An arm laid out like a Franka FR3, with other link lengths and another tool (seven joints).
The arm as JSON. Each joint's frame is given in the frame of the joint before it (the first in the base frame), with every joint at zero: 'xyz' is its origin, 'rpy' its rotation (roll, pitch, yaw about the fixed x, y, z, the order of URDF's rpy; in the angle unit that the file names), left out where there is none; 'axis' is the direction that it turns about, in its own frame. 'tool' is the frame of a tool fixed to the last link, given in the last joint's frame.
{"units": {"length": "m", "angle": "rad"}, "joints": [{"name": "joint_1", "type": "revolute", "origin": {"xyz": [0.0, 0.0, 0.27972]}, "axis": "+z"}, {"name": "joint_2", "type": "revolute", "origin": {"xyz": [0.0, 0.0, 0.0]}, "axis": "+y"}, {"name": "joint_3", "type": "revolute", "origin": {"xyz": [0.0, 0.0, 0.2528]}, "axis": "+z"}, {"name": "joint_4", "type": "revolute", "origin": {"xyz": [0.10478, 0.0, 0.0]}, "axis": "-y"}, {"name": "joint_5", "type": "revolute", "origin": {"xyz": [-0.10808, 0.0, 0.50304]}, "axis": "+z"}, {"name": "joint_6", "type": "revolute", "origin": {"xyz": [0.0, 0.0, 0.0]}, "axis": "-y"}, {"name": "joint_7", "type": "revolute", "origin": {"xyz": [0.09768, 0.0, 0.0]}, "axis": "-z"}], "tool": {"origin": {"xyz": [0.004, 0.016, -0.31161], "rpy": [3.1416, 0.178, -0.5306]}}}
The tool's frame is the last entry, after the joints.
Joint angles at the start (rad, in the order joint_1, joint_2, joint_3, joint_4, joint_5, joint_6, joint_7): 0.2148 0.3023 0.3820 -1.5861 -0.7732 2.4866 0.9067
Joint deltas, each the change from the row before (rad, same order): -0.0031 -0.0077 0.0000 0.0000 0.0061 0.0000 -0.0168; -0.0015 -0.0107 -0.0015 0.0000 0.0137 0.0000 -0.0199; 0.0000 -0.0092 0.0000 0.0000 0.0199 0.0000 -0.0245; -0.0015 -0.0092 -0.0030 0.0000 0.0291 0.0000 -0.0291; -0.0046 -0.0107 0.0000 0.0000 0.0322 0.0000 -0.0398; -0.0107 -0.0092 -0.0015 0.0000 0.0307 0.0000 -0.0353; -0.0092 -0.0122 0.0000 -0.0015 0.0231 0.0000 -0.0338; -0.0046 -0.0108 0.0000 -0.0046 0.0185 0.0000 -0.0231
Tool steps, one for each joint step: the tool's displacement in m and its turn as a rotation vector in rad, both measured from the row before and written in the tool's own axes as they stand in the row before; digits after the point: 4 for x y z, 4 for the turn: 0.0049 -0.0005 -0.0050 0.0011 0.0038 -0.0094; 0.0053 -0.0016 -0.0070 0.0038 0.0019 -0.0071; 0.0019 -0.0032 -0.0065 0.0056 -0.0042 -0.0090; 0.0038 -0.0005 -0.0055 0.0047 -0.0078 -0.0037; 0.0042 -0.0010 -0.0068 0.0055 -0.0084 -0.0115; 0.0087 0.0045 -0.0046 0.0016 -0.0059 -0.0026; 0.0079 0.0024 -0.0068 0.0021 -0.0008 -0.0096; 0.0031 0.0009 -0.0049 0.0022 -0.0029 -0.0069
